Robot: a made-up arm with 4 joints.
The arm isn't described. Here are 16 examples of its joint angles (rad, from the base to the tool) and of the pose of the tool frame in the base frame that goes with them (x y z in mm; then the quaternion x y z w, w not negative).
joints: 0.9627 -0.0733 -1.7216 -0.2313
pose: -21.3 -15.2 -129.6 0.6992 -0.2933 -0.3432 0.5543
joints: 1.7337 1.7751 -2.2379 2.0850
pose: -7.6 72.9 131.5 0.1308 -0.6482 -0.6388 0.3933
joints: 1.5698 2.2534 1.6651 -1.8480
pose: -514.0 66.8 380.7 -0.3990 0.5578 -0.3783 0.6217
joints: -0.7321 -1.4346 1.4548 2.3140
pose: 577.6 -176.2 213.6 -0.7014 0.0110 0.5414 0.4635
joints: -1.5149 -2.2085 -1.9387 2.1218
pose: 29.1 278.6 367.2 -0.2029 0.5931 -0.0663 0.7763
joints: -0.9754 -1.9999 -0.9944 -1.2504
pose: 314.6 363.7 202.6 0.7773 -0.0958 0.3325 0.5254
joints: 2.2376 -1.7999 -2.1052 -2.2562
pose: -192.3 -81.1 168.4 0.5436 -0.3829 -0.6660 0.3381
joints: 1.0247 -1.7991 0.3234 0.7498
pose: -142.4 -716.8 191.6 -0.6624 -0.4104 -0.2090 0.5908
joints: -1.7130 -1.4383 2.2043 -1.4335
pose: 450.4 307.7 47.6 0.2992 -0.6705 -0.5347 0.4184
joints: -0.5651 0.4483 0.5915 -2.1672
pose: 99.7 -350.4 -259.1 -0.2659 -0.2350 -0.6246 0.6956
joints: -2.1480 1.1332 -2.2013 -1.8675
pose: 71.2 107.9 186.7 -0.5386 0.5786 -0.4204 0.4454
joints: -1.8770 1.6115 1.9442 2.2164
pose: 422.3 184.2 89.5 0.4952 -0.4973 -0.0739 0.7085
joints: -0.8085 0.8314 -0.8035 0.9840
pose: -48.8 -359.0 -160.8 0.3889 0.3389 0.5590 0.6492
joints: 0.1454 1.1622 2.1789 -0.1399
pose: -28.4 -417.4 271.7 -0.7402 0.2562 0.4266 0.4522
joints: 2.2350 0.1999 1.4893 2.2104
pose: -503.4 193.9 -16.0 0.4674 0.4915 0.0586 0.7324
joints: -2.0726 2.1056 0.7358 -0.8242
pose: 464.0 66.4 487.3 -0.8264 -0.0778 0.5236 0.1923
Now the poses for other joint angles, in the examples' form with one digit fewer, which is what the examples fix.
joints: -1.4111 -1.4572 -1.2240 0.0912
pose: 169 506 -10 0.673 -0.168 0.696 0.185
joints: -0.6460 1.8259 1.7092 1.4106
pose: 342 -350 167 0.234 -0.654 -0.652 0.304
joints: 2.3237 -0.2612 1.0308 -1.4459
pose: -419 214 -252 0.491 -0.105 0.801 0.328
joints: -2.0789 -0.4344 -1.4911 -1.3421
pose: -28 118 -84 0.065 0.678 0.395 0.617
